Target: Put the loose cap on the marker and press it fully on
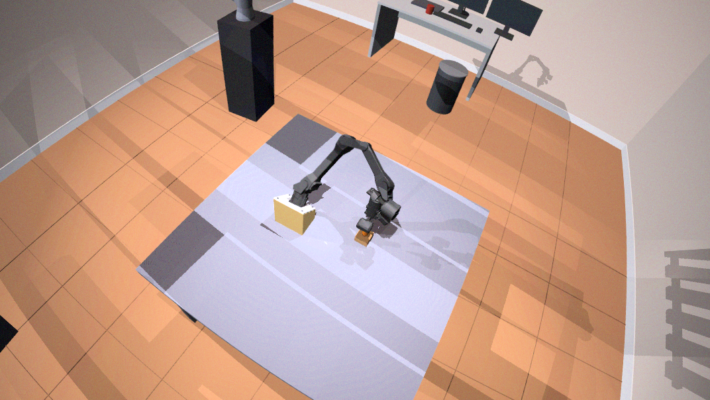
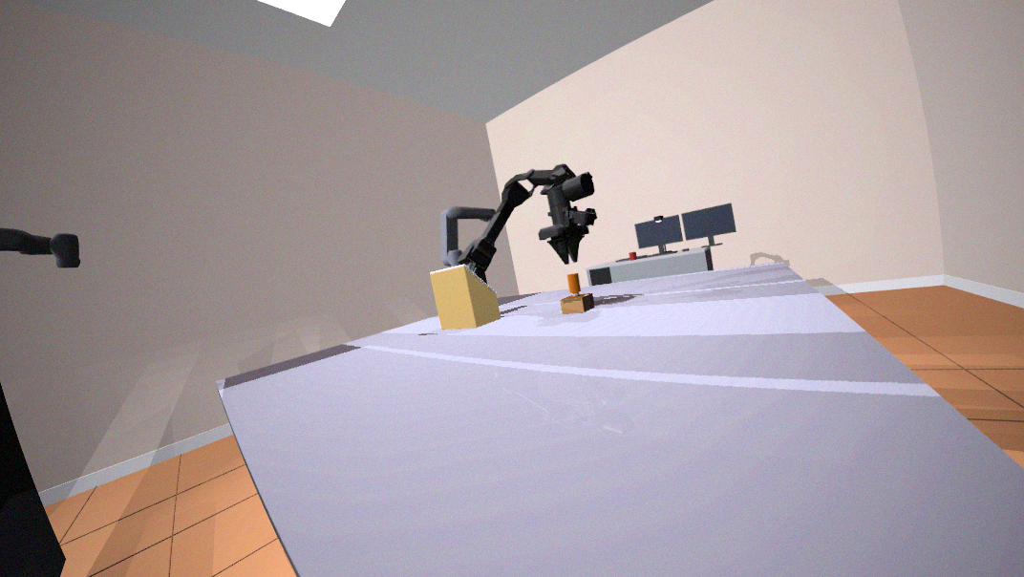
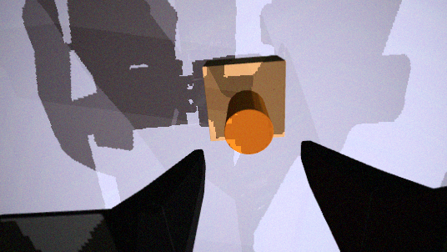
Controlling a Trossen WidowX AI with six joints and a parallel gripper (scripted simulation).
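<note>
Now: the orange cap 5 cm below my gripper tip. Also, from my gripper tip: holder block 11 cm below.
</note>
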